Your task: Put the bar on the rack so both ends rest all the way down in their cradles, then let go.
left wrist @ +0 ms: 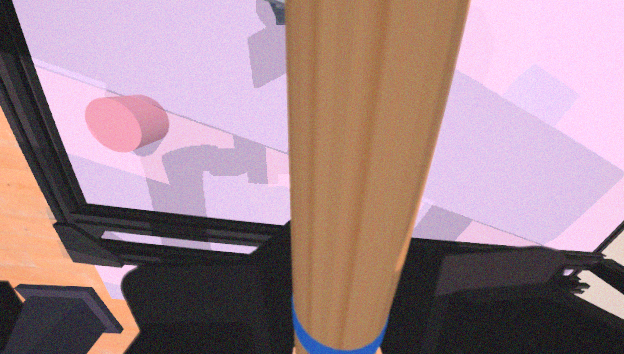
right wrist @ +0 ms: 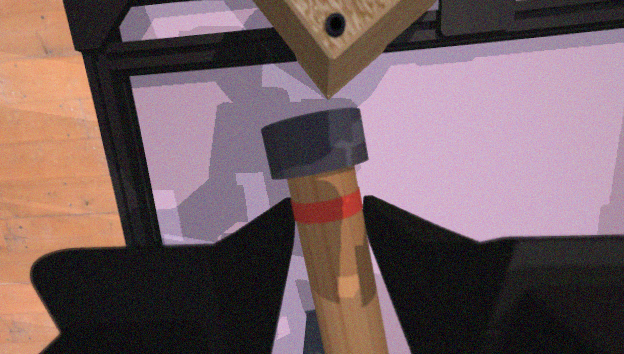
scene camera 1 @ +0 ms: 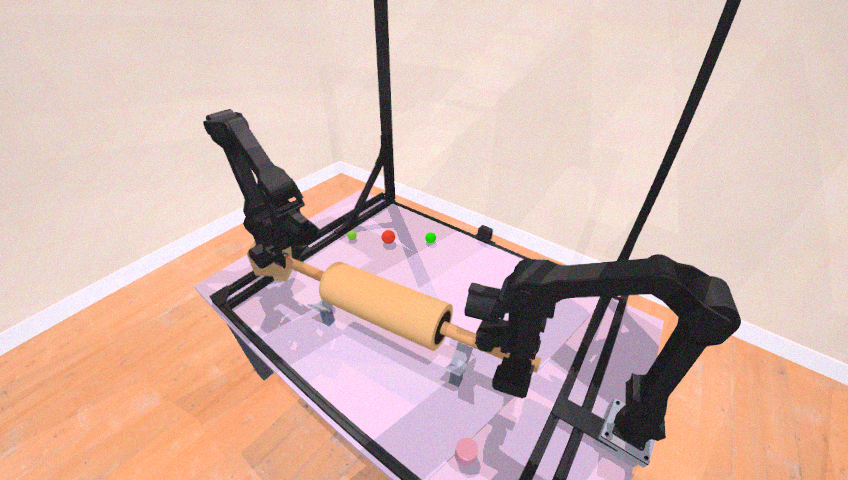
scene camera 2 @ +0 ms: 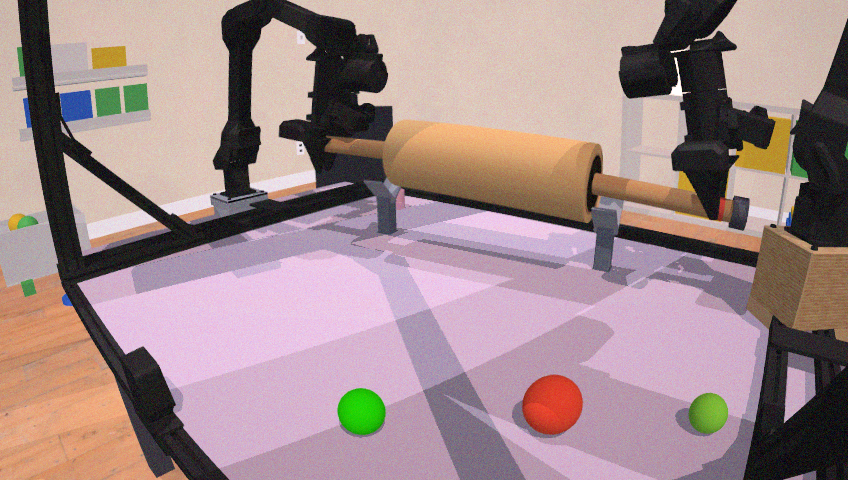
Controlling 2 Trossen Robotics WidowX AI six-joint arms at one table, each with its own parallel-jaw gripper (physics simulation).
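Where they show: left gripper, fingertip midpoint: (scene camera 1: 519, 373) (scene camera 2: 323, 171); right gripper, fingertip midpoint: (right wrist: 328, 205) (scene camera 1: 289, 264) (scene camera 2: 715, 216); left arm's base at its link origin: (scene camera 1: 631, 429) (scene camera 2: 238, 193); right arm's base at its link origin: (scene camera 1: 267, 242) (scene camera 2: 819, 238).
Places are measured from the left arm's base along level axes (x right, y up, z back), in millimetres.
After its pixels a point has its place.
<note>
The wooden bar (scene camera 1: 383, 306) @(x -152, y 136, z -539 mm) (scene camera 2: 490, 166) @(x -74, y 104, z -605 mm) (left wrist: 360, 125) (right wrist: 345, 260) @(x -171, y 94, z -876 mm) has a thick roller in its middle and a thin shaft at each side. It hangs above the rack's two grey cradle posts, one post (scene camera 1: 458, 373) @(x -138, y 54, z -346 mm) (scene camera 2: 386, 215) @(x -97, y -8, z -376 mm) at the left in scene camera 2, the other post (scene camera 1: 326, 314) @(x -194, y 6, z -718 mm) (scene camera 2: 603, 245) @(x -175, y -4, z -734 mm) at the right. The shaft looks clear of both cradles. My left gripper (scene camera 1: 502, 355) (scene camera 2: 326, 157) @(x -64, y 59, z -245 mm) is shut on the shaft near the blue band. My right gripper (scene camera 1: 282, 256) @(x -177, y 68, z -890 mm) (scene camera 2: 715, 208) @(x -177, y 68, z -890 mm) (right wrist: 328, 205) @(x -177, y 68, z -890 mm) is shut on the shaft beside the red band and dark end cap (right wrist: 315, 144) @(x -181, y 98, z -921 mm).
A red ball (scene camera 1: 387, 236) @(x 155, y -2, z -834 mm) (scene camera 2: 552, 404) @(x 187, y -3, z -852 mm) and two green balls (scene camera 2: 361, 411) @(x 274, y -11, z -745 mm) (scene camera 2: 708, 413) @(x 115, y -16, z -959 mm) lie on the table. A pink cylinder (scene camera 1: 467, 450) @(x -233, y -5, z -253 mm) (left wrist: 120, 124) @(x -224, y -5, z -258 mm) stands near the front in scene camera 1. A wooden block (scene camera 2: 794, 285) @(x -109, y 26, z -1005 mm) (right wrist: 332, 60) @(x -174, y 67, z -955 mm) is close beyond the bar's capped end. Black frame beams edge the table.
</note>
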